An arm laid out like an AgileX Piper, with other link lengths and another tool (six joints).
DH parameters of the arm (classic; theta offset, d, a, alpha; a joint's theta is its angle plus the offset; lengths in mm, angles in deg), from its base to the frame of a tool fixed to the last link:
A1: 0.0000 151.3 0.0 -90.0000
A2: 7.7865 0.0 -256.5 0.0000
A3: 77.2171 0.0 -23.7 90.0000
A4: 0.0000 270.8 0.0 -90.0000
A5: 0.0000 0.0 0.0 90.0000
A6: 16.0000 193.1 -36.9 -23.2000
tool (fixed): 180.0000 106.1 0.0 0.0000
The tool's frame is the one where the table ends.
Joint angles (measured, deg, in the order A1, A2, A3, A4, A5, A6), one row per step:
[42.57, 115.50, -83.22, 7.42, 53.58, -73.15]
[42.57, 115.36, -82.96, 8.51, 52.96, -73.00]
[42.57, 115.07, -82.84, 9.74, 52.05, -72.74]
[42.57, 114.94, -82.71, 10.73, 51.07, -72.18]
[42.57, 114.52, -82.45, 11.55, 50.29, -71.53]
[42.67, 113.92, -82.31, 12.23, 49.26, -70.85]
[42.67, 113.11, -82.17, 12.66, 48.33, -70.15]
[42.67, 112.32, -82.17, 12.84, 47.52, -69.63]
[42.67, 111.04, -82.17, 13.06, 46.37, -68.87]
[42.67, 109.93, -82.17, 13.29, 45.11, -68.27]
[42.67, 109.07, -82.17, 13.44, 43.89, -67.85]
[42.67, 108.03, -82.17, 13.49, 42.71, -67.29]
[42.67, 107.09, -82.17, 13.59, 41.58, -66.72]
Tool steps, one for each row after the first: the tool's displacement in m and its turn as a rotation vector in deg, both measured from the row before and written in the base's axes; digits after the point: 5 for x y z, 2 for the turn. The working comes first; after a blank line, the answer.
Tool pose at each row, in the base's axes (x y z in m, rotation vector in deg; the steps are taken from these numbers as rounded here):
[0.25773, 0.35160, -0.01872, -104.53, -120.06, 10.44]
[0.25687, 0.35651, -0.01715, -104.53, -118.89, 9.41]
[0.25805, 0.36374, -0.01323, -104.62, -117.59, 7.55]
[0.25993, 0.37011, -0.01065, -105.03, -116.15, 5.87]
[0.26145, 0.37525, -0.00678, -105.48, -114.78, 4.31]
[0.26461, 0.38188, -0.00068, -105.84, -113.71, 2.08]
[0.26892, 0.38720, 0.00682, -106.29, -112.79, -0.26]
[0.27364, 0.39169, 0.01460, -106.58, -112.31, -2.51]
[0.28053, 0.39799, 0.02729, -106.91, -111.64, -5.92]
[0.28726, 0.40397, 0.03915, -107.10, -111.04, -9.23]
[0.29333, 0.40892, 0.04903, -107.18, -110.64, -12.11]
[0.29956, 0.41355, 0.06064, -107.27, -110.16, -15.17]
[0.30521, 0.41787, 0.07171, -107.34, -109.55, -18.03]

[-0.00086, 0.00491, 0.00157, 1.03, 0.30, -0.72]
[0.00118, 0.00723, 0.00392, 1.49, -0.03, -0.95]
[0.00188, 0.00637, 0.00258, 1.27, -0.04, -1.16]
[0.00152, 0.00514, 0.00387, 1.15, -0.07, -1.13]
[0.00316, 0.00663, 0.00610, 1.42, -0.54, -1.05]
[0.00431, 0.00532, 0.00750, 1.35, -0.75, -1.04]
[0.00472, 0.00449, 0.00778, 1.18, -0.93, -0.73]
[0.00689, 0.00630, 0.01269, 1.80, -1.45, -1.03]
[0.00673, 0.00598, 0.01186, 1.75, -1.43, -0.91]
[0.00607, 0.00495, 0.00988, 1.48, -1.32, -0.69]
[0.00623, 0.00463, 0.01161, 1.56, -1.41, -0.77]
[0.00565, 0.00432, 0.01107, 1.52, -1.25, -0.78]

